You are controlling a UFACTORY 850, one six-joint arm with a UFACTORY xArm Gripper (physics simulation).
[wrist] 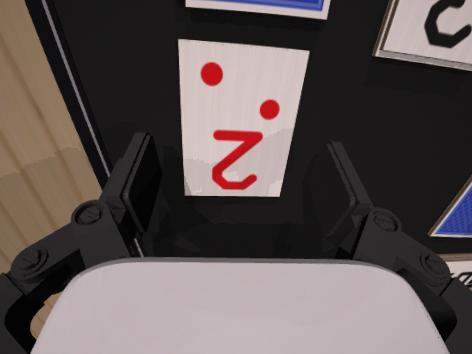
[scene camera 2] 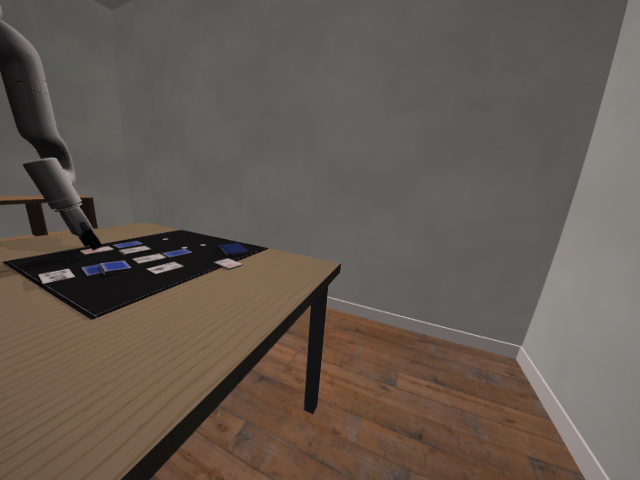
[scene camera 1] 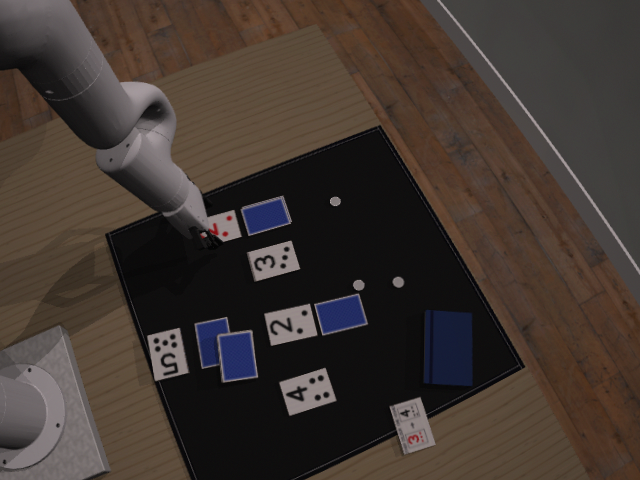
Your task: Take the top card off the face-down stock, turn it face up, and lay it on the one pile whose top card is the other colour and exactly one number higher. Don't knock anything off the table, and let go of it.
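My gripper (scene camera 1: 209, 240) (scene camera 2: 94, 244) (wrist: 238, 157) is open and empty, low over the near end of a face-up red 2 (scene camera 1: 232, 221) (scene camera 2: 106, 250) (wrist: 245, 80); the card lies between the fingers in the wrist view. A thick face-down blue stack (scene camera 1: 237, 356) (scene camera 2: 115, 266) overlaps a face-down blue card (scene camera 1: 204, 343) (scene camera 2: 92, 269). Face-up black cards are a 3 (scene camera 1: 276, 253) (scene camera 2: 135, 250) (wrist: 407, 25), a 2 (scene camera 1: 302, 325) (scene camera 2: 149, 258), a 4 (scene camera 1: 323, 384) (scene camera 2: 164, 267) and a 5 (scene camera 1: 166, 356) (scene camera 2: 55, 275).
Other blue face-down cards lie beside the red 2 (scene camera 1: 266, 215) and beside the black 2 (scene camera 1: 341, 314). Three white discs (scene camera 1: 334, 201) (scene camera 1: 358, 285) (scene camera 1: 398, 282) and a dark blue box (scene camera 1: 448, 347) are on the black mat (scene camera 1: 361, 170). A rule card (scene camera 1: 412, 425) overlaps its edge.
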